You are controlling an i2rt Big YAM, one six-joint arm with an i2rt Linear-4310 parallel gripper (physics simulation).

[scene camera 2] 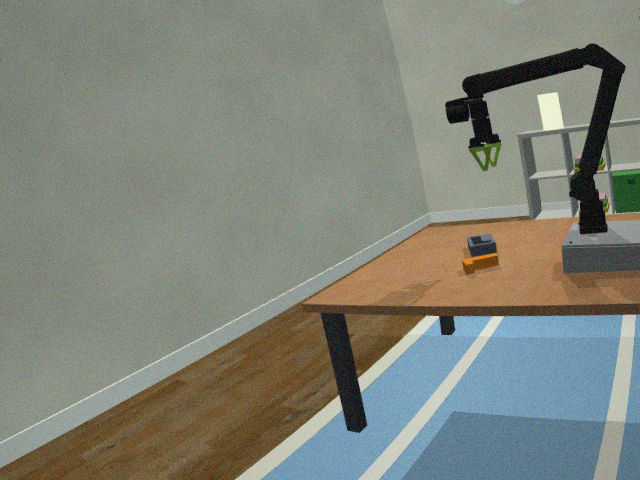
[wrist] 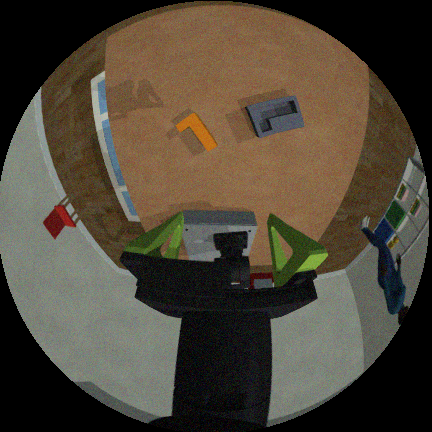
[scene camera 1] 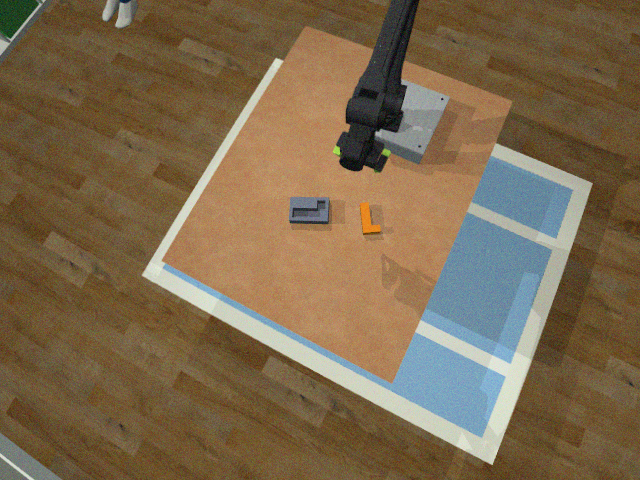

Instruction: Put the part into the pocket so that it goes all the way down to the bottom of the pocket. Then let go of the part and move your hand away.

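Where they show: gripper, fingertip midpoint: (scene camera 2: pixel 489 168) (wrist: pixel 225 216); arm's base, origin of the base link: (scene camera 2: pixel 593 228) (wrist: pixel 230 239).
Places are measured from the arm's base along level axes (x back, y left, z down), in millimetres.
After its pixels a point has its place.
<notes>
The part, an orange L-shaped piece (scene camera 1: pixel 365 214) {x -356, y 39, z 45 mm} (scene camera 2: pixel 481 261) {x -360, y 57, z 54 mm} (wrist: pixel 202 131) {x -366, y 39, z 45 mm}, lies flat on the table. In the scene camera 1 view it is right of the blue-grey block (scene camera 1: pixel 302 201) {x -380, y -188, z 39 mm} (scene camera 2: pixel 482 250) {x -384, y -88, z 59 mm} (wrist: pixel 291 124) {x -376, y -196, z 39 mm}, apart from it. The block's top has an L-shaped pocket (scene camera 1: pixel 305 212) {x -407, y -171, z 70 mm}, empty, its long channel along the lower side and its short leg at the right end in that view. My gripper (scene camera 1: pixel 361 153) {x -303, y -8, z -213 mm} (scene camera 2: pixel 489 167) {x -303, y -8, z -213 mm} (wrist: pixel 225 216) {x -303, y -8, z -213 mm} has green fingers. It is open and empty, pointing down high above the table, between the arm base and the two objects. The fingertips are hidden in the scene camera 1 view.
The grey base plate (scene camera 1: pixel 431 111) {x 81, y 154, z 1 mm} (scene camera 2: pixel 589 259) {x -22, y 180, z 39 mm} (wrist: pixel 220 218) {x -80, y 29, z 30 mm} of the arm stands on the wooden table (scene camera 1: pixel 258 155) {x -241, y -424, z 75 mm} (scene camera 2: pixel 356 297) {x -701, y 252, z 75 mm}, behind the gripper. A shelf unit (scene camera 2: pixel 527 175) stands in the background. A red chair (wrist: pixel 56 221) and a person in blue (wrist: pixel 386 265) are beyond the table.
</notes>
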